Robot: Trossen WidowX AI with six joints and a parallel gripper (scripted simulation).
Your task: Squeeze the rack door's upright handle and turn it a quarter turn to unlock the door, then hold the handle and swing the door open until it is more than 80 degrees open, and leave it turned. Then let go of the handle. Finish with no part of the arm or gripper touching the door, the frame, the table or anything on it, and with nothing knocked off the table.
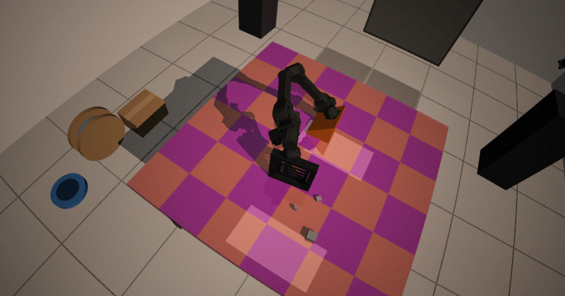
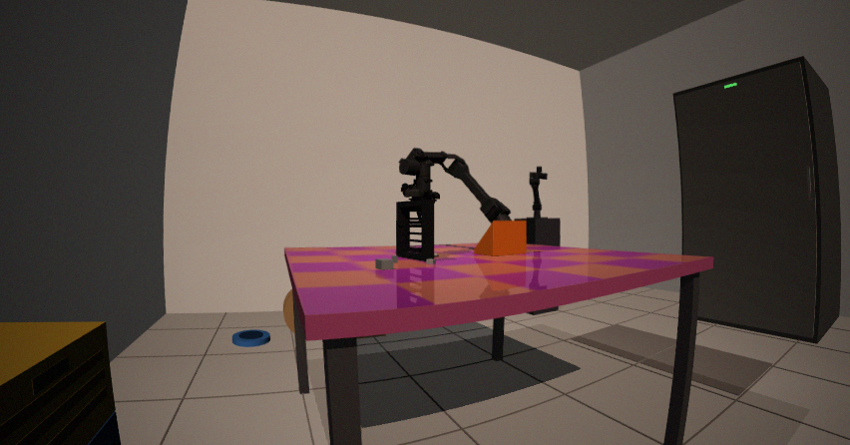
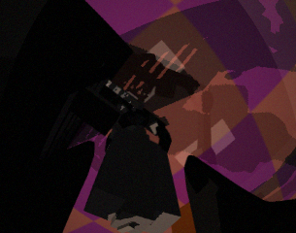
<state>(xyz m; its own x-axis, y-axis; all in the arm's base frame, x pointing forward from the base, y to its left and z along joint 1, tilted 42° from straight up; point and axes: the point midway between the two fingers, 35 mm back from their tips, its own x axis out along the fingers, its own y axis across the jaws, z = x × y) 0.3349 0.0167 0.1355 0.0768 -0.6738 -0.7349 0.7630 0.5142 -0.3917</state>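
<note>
The light-grey handle lies 10 mm to the left of my gripper tip and 20 mm below it.
</note>
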